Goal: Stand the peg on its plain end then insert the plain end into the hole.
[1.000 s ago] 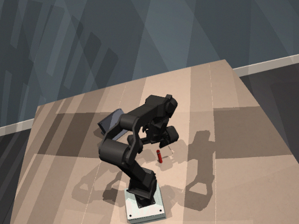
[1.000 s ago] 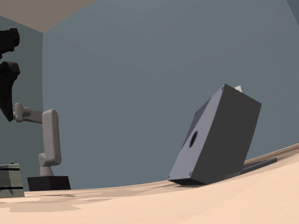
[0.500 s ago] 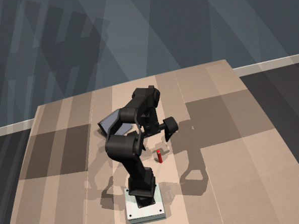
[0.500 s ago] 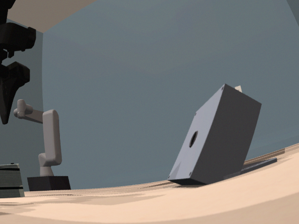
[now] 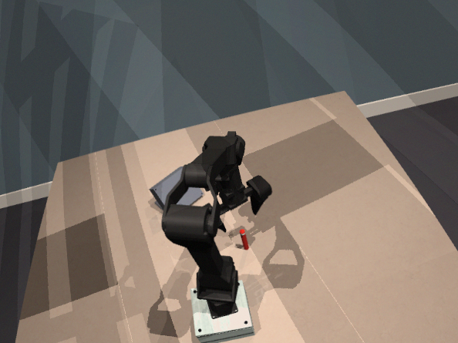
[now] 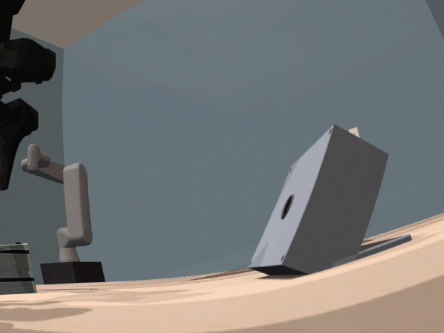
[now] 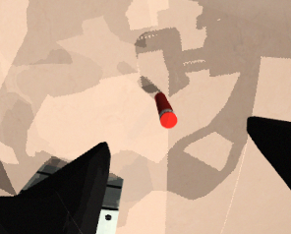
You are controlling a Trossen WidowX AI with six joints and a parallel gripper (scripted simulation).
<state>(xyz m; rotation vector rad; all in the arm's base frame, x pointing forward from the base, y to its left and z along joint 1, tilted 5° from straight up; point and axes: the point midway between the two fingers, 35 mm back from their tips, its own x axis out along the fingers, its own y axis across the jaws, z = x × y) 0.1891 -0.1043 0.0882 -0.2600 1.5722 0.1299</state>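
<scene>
Right now my gripper tip is 6 cm above the red peg. From my gripper tip the other things lie so: sloped panel: 27 cm ahead, 15 cm to the left, 7 cm below.
</scene>
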